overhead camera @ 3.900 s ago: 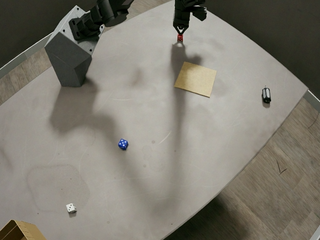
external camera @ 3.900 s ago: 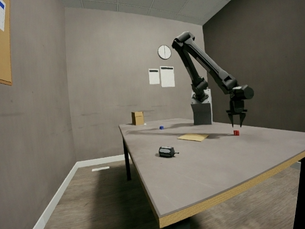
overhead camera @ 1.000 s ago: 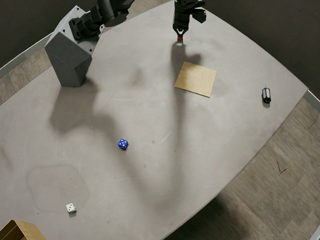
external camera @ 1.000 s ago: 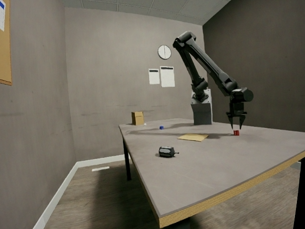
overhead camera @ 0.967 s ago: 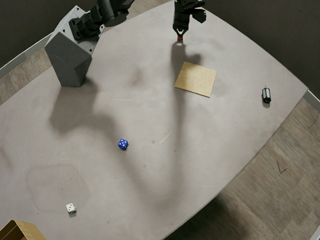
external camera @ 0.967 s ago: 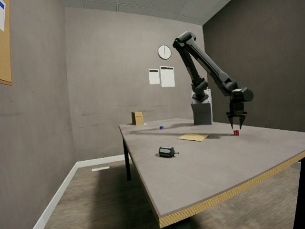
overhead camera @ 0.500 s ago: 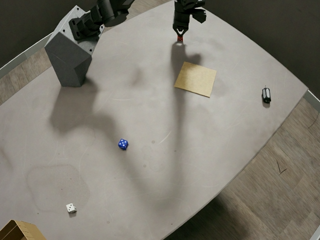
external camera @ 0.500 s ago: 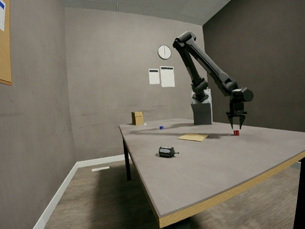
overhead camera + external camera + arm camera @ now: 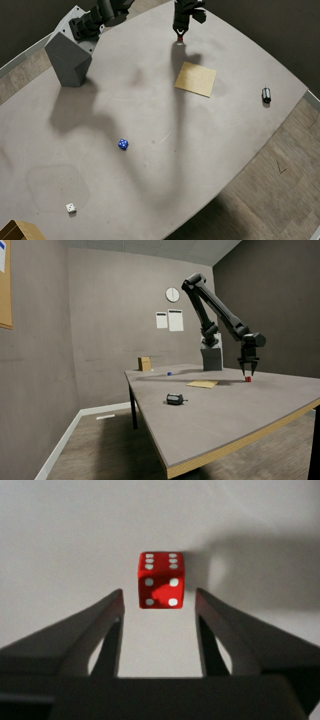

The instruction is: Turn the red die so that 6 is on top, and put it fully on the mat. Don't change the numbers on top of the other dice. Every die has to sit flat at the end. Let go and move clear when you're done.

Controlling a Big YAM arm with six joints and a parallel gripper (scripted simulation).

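The red die is 3 cm below my hand. Also, from my hand: blue die (36 cm ahead, 43 cm to the right, 3 cm below); small black device (44 cm ahead, 15 cm to the left, 2 cm below); tan mat (23 cm ahead, 7 cm to the right, 4 cm below).
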